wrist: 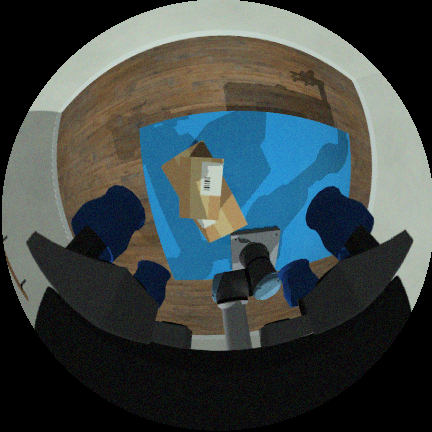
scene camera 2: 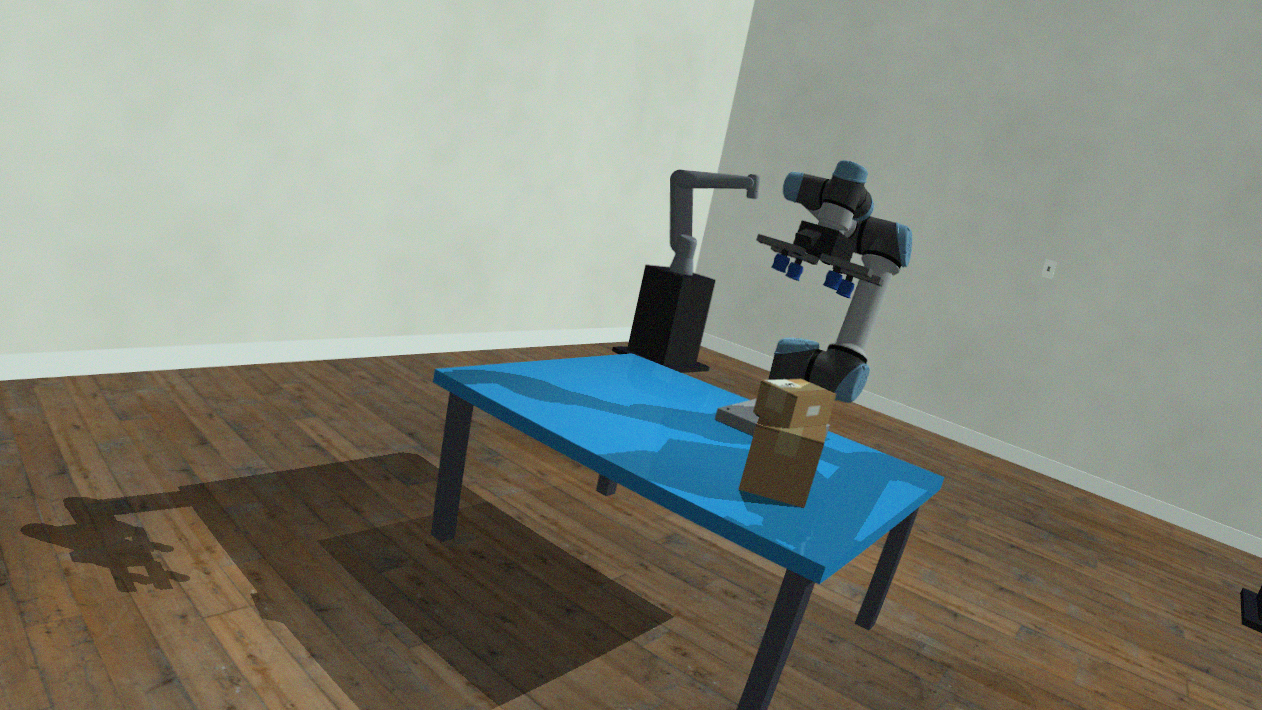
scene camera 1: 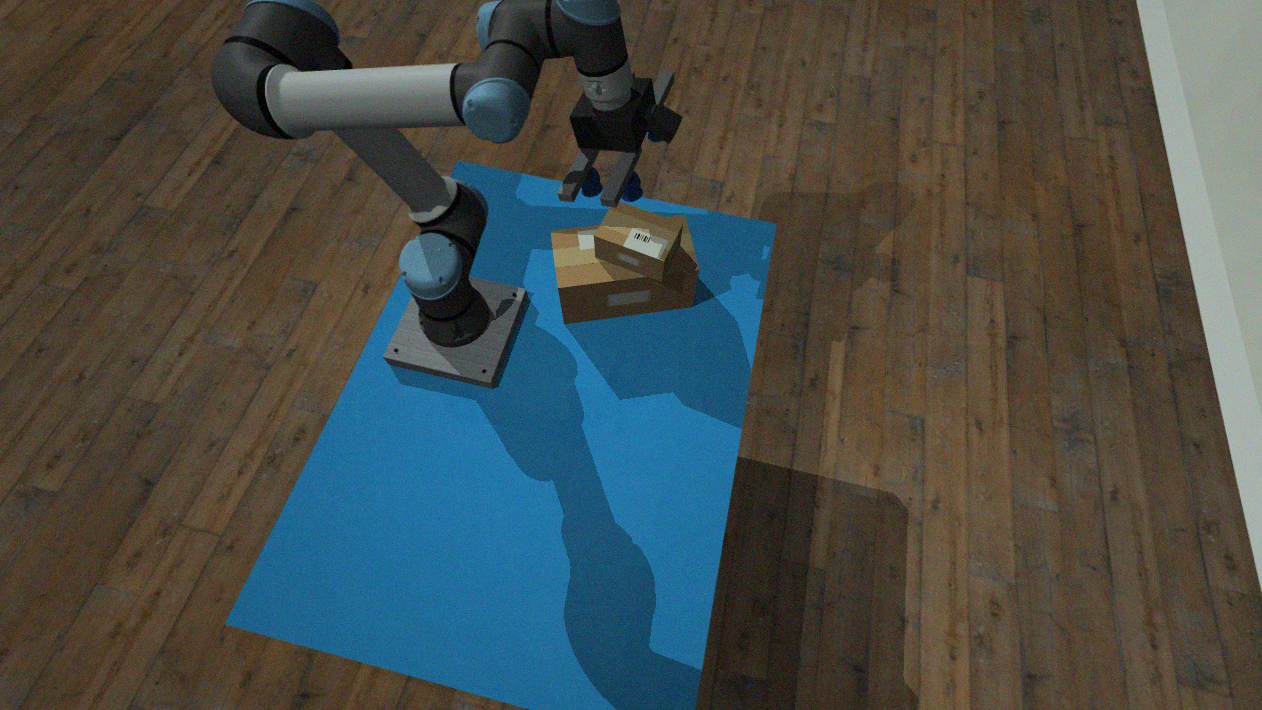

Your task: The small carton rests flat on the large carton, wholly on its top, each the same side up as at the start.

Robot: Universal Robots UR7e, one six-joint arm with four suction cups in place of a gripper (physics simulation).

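Places are measured from the arm's base along level axes (x left, y back, z up), in metres.
Pixels of known places: end effector, tool point: (wrist: 225,250) (scene camera 2: 810,282); arm's base, origin of the base link: (wrist: 253,255) (scene camera 1: 455,317).
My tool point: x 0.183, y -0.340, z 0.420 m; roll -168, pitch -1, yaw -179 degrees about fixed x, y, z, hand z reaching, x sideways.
For each thing: its top centre in the pictures, then the offset to it from my tool point. Level surfaces: height alone.
- small carton, middle of its top: (scene camera 1: 638,229) (scene camera 2: 799,387) (wrist: 199,189) dx +0.047, dy -0.013, dz -0.229 m
- large carton, middle of its top: (scene camera 1: 623,250) (scene camera 2: 795,415) (wrist: 205,195) dx +0.040, dy +0.017, dz -0.303 m
- blue table, its level: dz -0.457 m
The small carton (scene camera 1: 637,244) (scene camera 2: 792,406) (wrist: 200,190), with a white barcode label facing up, lies flat on top of the large carton (scene camera 1: 600,298) (scene camera 2: 781,472) (wrist: 227,220). It is turned at an angle to the large one, and its corners appear to reach slightly past the large carton's top edges. The large carton stands on the blue table, with a bit of white label showing beside the small carton. My gripper (scene camera 1: 622,163) (scene camera 2: 813,275) (wrist: 222,250) is open, its four blue suction cups hanging well above both cartons, apart from them and holding nothing.
The blue table (scene camera 1: 423,512) (scene camera 2: 564,397) (wrist: 300,135) bears the arm's grey base plate (scene camera 1: 410,346) (scene camera 2: 735,416) (wrist: 275,235) close to the cartons. A grey arm on a black pedestal (scene camera 2: 670,317) stands beyond the table in scene camera 2.
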